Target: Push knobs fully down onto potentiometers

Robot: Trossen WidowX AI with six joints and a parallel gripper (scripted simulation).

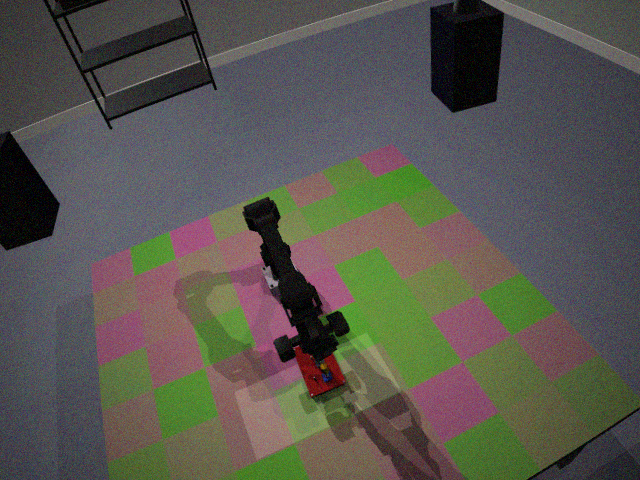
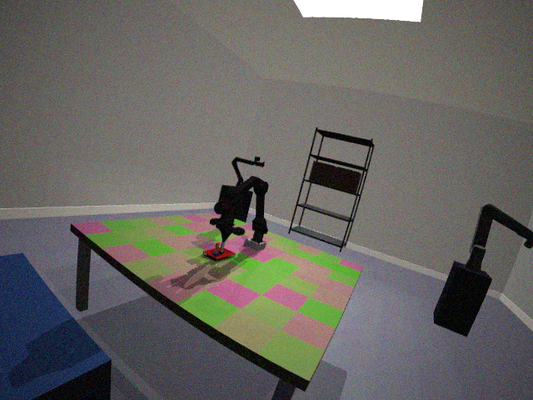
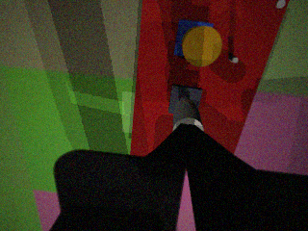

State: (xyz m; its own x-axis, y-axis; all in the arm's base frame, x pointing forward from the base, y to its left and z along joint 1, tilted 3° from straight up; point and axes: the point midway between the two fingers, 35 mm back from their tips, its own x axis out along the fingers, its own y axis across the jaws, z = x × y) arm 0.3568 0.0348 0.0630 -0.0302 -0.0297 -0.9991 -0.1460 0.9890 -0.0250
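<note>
The white-topped knob lies 20 mm below my gripper tip. Round my gripper tip: blue potentiometer 50 mm ahead, 30 mm below, 10 mm to the left; orange-topped knob 50 mm ahead, 20 mm below, 10 mm to the left.
</note>
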